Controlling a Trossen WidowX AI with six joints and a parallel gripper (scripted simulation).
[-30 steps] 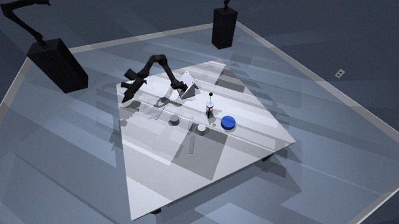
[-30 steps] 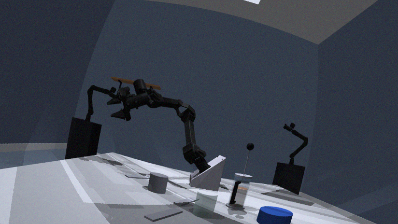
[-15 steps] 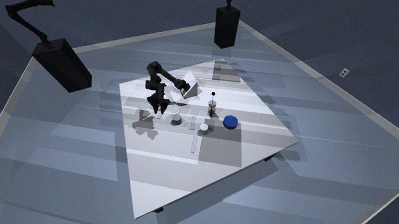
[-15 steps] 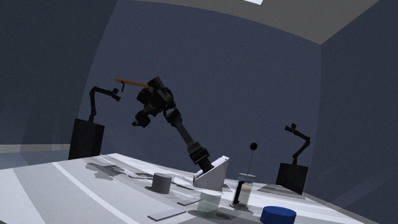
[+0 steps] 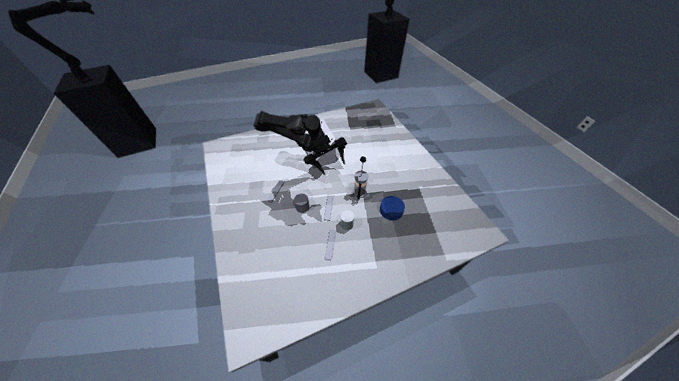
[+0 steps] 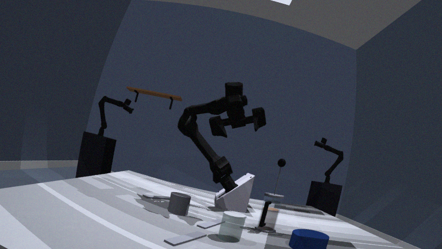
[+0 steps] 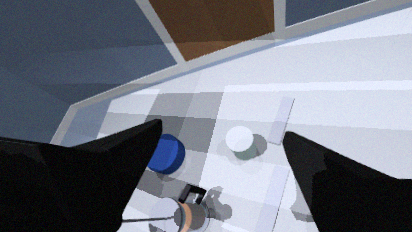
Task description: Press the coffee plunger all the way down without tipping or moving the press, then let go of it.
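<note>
Now: gripper tip 50 mm past the coffee press, 160 mm to the right of it and 190 mm above it. Also, from my gripper tip: blue puck 110 mm ahead, 260 mm to the left, 290 mm below.
</note>
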